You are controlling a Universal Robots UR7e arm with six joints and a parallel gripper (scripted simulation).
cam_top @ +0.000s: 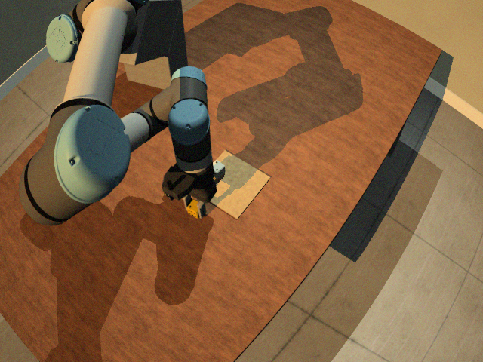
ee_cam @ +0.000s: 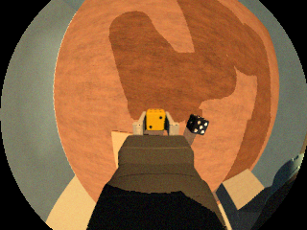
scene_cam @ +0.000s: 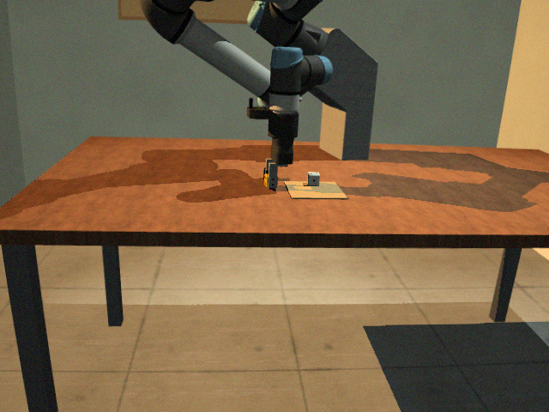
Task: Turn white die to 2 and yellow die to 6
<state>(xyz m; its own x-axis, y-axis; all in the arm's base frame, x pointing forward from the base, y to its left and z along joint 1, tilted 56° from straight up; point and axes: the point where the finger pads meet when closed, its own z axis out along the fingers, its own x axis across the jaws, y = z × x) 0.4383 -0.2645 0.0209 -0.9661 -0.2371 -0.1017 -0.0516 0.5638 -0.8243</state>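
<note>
Right now my hand is 80 mm past the black die, 10 mm to the right of it and 10 mm above it. Also, from my hand: white die: 120 mm to the left, 20 mm behind, 10 mm below; then yellow die: right at my hand; then tan mat: 110 mm to the left, 20 mm below, 20 mm ahead.
</note>
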